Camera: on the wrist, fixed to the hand. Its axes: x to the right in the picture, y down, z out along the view.
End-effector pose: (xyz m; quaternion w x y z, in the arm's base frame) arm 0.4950 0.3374 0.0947 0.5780 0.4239 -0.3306 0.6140
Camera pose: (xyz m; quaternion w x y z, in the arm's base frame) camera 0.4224 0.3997 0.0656 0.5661 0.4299 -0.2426 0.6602
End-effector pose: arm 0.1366 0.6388 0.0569 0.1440 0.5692 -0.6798 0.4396
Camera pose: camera 0.0571 0.6971 0.0735 0.1440 0.5535 -0.6301 0.5252
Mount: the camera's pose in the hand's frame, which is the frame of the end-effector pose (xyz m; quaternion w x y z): -0.0015 0.0624 -0.0781 0.9950 0.0778 0.0628 -0.0053
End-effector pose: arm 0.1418 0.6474 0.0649 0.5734 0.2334 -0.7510 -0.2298
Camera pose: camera 0.2124 0.6913 0.1205 0.5983 0.2952 -0.7278 -0.1586
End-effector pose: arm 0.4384 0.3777 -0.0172 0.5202 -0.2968 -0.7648 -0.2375
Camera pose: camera 0.5337 0.3693 0.0118 0.5874 -0.2359 -0.7483 -0.1982
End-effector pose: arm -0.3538 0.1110 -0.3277 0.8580 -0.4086 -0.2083 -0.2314
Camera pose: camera -0.3065 0.0839 -0.4115 0.8973 -0.3242 -0.1735 -0.2442
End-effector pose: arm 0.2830 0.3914 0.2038 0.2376 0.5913 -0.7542 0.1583
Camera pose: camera 0.2363 0.4489 0.2710 0.2386 0.6009 -0.7201 0.2521
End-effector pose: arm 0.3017 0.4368 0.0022 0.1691 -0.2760 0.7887 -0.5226
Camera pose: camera 0.2434 0.5136 -0.0241 0.1374 -0.2328 0.7533 -0.5996
